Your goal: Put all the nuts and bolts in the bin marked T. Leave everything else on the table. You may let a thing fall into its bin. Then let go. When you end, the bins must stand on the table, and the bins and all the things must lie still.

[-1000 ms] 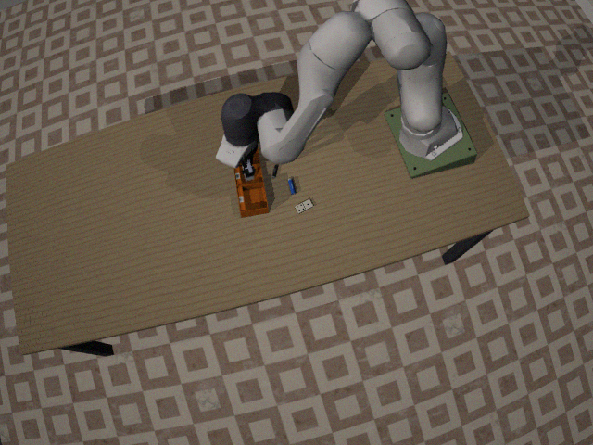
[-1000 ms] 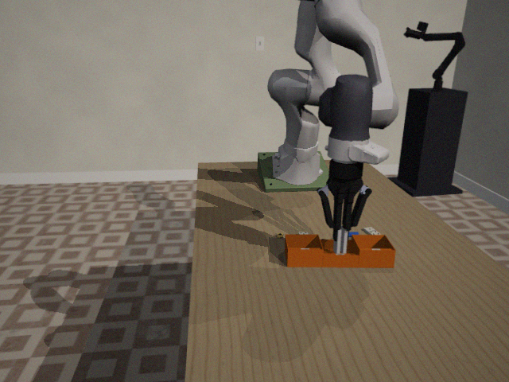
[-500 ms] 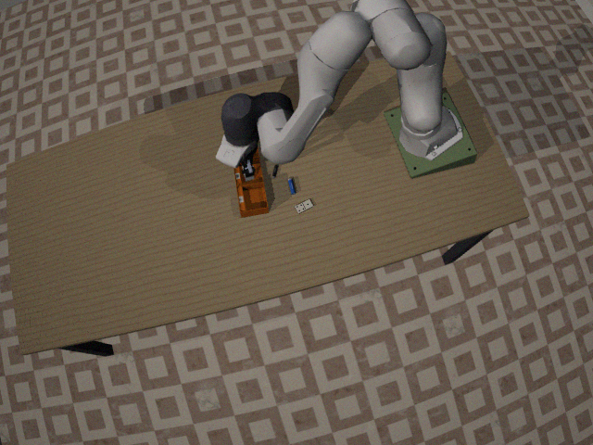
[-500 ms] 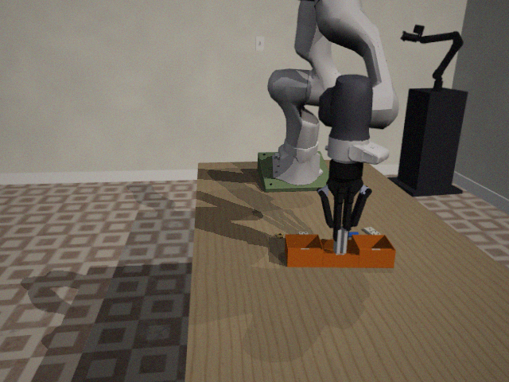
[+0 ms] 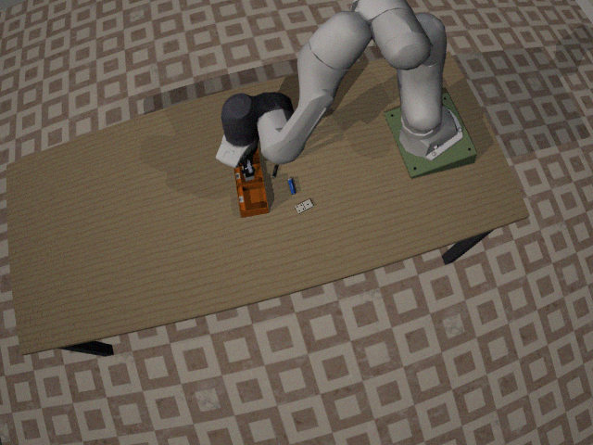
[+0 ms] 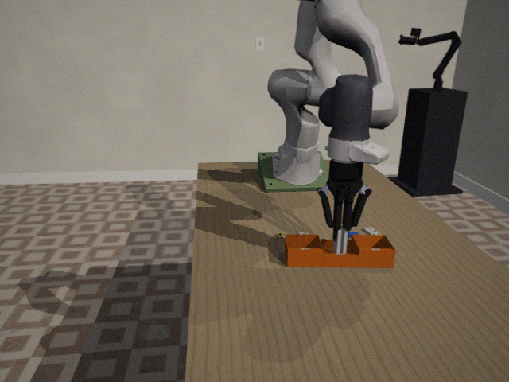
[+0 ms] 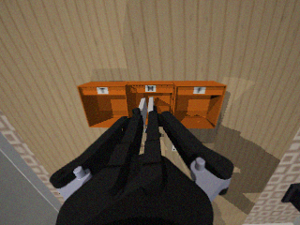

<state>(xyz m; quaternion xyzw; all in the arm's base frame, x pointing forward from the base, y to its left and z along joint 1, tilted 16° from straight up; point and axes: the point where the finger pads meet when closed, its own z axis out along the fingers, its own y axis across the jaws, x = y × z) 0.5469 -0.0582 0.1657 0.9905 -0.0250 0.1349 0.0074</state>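
My hand is 30 mm above the orange bin and 10 mm to the left of it. From my hand the other things lie so: brass nut 150 mm behind, 110 mm to the right, 50 mm below; blue cylinder 110 mm behind, 70 mm to the left, 40 mm below; dark rod-like piece 80 mm behind, 50 mm below, 10 mm to the left.
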